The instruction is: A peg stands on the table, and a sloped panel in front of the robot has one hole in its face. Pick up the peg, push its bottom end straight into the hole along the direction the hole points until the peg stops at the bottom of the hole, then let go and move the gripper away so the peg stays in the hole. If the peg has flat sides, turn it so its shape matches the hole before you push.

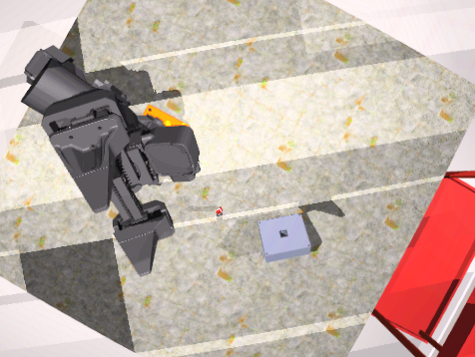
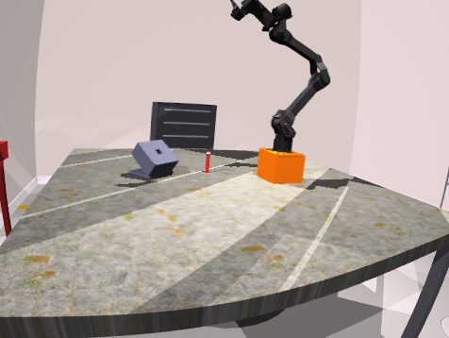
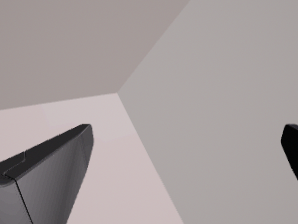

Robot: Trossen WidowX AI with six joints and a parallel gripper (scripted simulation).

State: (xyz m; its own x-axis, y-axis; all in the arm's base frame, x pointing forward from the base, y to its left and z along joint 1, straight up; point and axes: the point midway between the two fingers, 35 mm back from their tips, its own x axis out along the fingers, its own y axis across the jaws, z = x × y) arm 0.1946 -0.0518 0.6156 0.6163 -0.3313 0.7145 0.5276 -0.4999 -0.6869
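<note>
Right now my gripper tip is 69 cm above the red square peg, 5 cm short of it and 1 cm to the left of it. Also, from my gripper tip: panel (68 cm below, 26 cm ahead, 3 cm to the left).
</note>
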